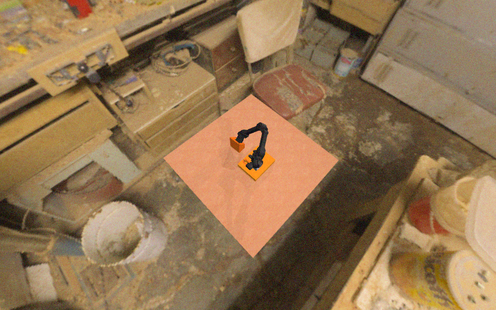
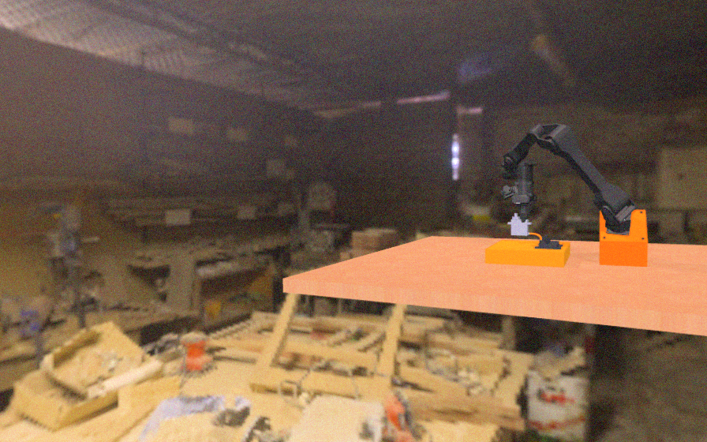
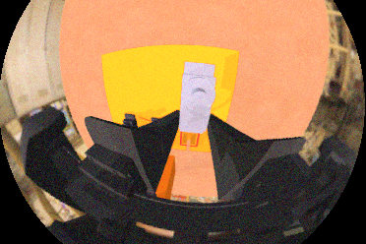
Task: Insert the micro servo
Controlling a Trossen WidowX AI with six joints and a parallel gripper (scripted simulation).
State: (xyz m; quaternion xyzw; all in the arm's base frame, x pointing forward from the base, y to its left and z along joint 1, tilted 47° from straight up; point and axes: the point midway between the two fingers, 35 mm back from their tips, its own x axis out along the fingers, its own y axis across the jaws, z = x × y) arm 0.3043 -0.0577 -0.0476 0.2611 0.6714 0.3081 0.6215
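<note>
Now: the robot deck 100 mm below my gripper tip, 70 mm to the left of it and 10 mm ahead of it.
</note>
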